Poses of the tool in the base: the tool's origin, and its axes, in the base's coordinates. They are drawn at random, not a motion.
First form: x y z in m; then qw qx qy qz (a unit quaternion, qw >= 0).
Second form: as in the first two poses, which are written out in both.
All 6 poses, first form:
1: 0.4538, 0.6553, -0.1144, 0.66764, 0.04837, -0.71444, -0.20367
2: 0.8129, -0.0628, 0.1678, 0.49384, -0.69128, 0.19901, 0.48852
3: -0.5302, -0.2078, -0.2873, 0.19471, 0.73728, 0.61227, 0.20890
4: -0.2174, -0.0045, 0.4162, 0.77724, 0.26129, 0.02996, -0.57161
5: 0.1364, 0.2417, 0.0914, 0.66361, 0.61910, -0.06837, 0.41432
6: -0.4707, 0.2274, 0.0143, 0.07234, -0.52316, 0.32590, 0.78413
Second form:
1:
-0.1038, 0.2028, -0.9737
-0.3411, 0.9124, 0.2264
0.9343, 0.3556, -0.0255
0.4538, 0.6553, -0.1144

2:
0.4435, -0.7576, -0.4788
0.2074, -0.4330, 0.8772
-0.8720, -0.4883, -0.0349
0.8129, -0.0628, 0.1678

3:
0.1630, 0.8215, 0.5465
0.9842, -0.1744, -0.0313
0.0696, 0.5429, -0.8369
-0.5302, -0.2078, -0.2873

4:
0.3447, 0.9042, -0.2521
-0.8729, 0.2100, -0.4404
-0.3453, 0.3719, 0.8617
-0.2174, -0.0045, 0.4162

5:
0.6473, -0.6346, 0.4223
0.4652, -0.1099, -0.8783
0.6038, 0.7650, 0.2241
0.1364, 0.2417, 0.0914

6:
-0.4421, -0.4544, -0.7733
-0.2275, -0.7771, 0.5868
-0.8676, 0.4354, 0.2402
-0.4707, 0.2274, 0.0143

